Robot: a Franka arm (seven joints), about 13 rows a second.
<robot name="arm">
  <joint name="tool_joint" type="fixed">
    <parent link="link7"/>
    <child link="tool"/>
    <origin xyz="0 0 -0.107" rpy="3.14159 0 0"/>
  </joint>
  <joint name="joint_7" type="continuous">
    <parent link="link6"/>
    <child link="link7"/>
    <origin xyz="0.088 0 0" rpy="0 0 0"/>
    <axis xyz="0 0 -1"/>
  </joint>
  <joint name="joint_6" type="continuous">
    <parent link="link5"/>
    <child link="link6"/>
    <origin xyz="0 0 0" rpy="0 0 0"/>
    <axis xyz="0 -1 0"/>
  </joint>
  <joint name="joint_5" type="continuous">
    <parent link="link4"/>
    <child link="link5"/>
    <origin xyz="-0.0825 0 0.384" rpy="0 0 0"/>
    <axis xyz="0 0 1"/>
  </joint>
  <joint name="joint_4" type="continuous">
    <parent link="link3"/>
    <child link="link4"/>
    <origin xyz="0.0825 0 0" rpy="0 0 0"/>
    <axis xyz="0 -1 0"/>
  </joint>
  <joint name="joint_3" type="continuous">
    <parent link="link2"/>
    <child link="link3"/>
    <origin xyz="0 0 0.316" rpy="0 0 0"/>
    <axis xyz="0 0 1"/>
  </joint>
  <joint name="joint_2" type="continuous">
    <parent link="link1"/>
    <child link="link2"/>
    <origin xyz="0 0 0" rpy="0 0 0"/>
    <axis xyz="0 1 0"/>
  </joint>
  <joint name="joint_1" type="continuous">
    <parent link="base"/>
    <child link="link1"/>
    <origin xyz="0 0 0.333" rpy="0 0 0"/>
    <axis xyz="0 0 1"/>
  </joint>
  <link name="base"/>
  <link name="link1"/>
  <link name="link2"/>
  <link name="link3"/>
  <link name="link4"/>
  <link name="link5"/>
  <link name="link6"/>
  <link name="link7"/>
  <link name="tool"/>
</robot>
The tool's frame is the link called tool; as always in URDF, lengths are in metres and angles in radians. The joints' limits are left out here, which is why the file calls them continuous.
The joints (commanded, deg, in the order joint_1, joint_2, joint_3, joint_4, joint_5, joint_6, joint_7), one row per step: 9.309 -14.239 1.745 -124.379 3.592 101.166 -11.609; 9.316 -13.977 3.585 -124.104 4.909 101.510 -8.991; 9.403 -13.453 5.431 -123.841 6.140 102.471 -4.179; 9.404 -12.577 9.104 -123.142 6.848 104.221 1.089; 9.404 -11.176 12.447 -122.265 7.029 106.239 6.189; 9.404 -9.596 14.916 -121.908 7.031 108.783 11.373; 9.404 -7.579 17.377 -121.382 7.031 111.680 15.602; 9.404 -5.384 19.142 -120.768 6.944 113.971 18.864
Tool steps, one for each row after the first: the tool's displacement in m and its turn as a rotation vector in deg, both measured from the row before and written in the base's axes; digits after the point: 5 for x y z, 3 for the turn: -0.00158 0.01767 0.00041 0.421 -0.096 -1.262; -0.00045 0.01851 -0.00115 0.110 -0.290 -3.359; -0.00201 0.03305 -0.00021 -0.443 -1.220 -1.995; -0.00060 0.03037 -0.00293 -0.454 -1.211 -1.970; 0.00084 0.02280 -0.00769 -0.190 -1.017 -2.893; 0.00168 0.02351 -0.00946 0.309 -1.025 -1.963; 0.00300 0.01768 -0.01087 0.396 -0.351 -1.611
